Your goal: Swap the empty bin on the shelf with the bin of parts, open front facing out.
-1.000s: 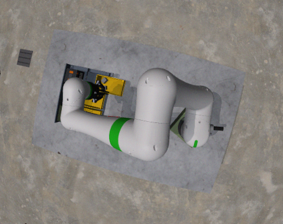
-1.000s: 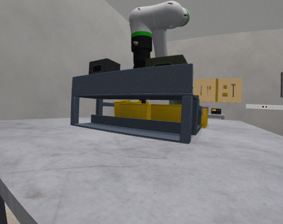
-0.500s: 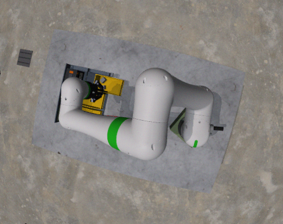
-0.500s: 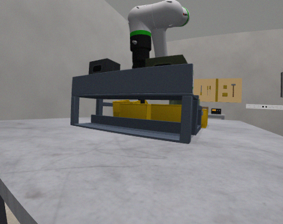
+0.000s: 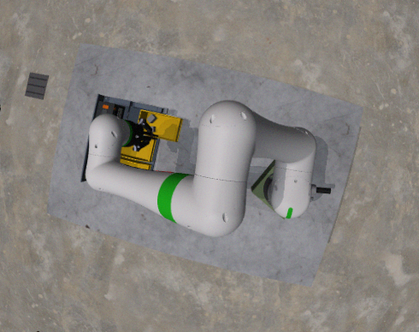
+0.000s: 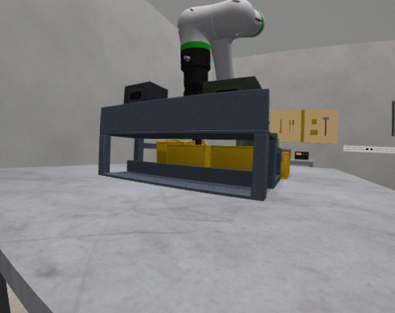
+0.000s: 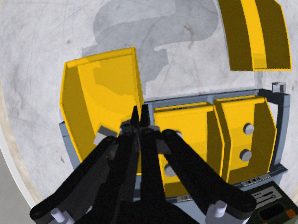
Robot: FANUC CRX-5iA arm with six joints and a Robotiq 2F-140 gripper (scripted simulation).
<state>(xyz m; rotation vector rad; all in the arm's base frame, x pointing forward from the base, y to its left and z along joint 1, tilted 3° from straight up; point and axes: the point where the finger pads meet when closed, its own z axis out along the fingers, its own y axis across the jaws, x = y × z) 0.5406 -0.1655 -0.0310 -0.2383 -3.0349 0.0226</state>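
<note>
Now: hand 120 mm short of the dark shelf, 50 mm to the right of it and 40 mm above it. Also, from my hand: black box 170 mm ahead, 80 mm to the right, 60 mm above; grey part 80 mm to the right, 70 mm below, 30 mm ahead.
</note>
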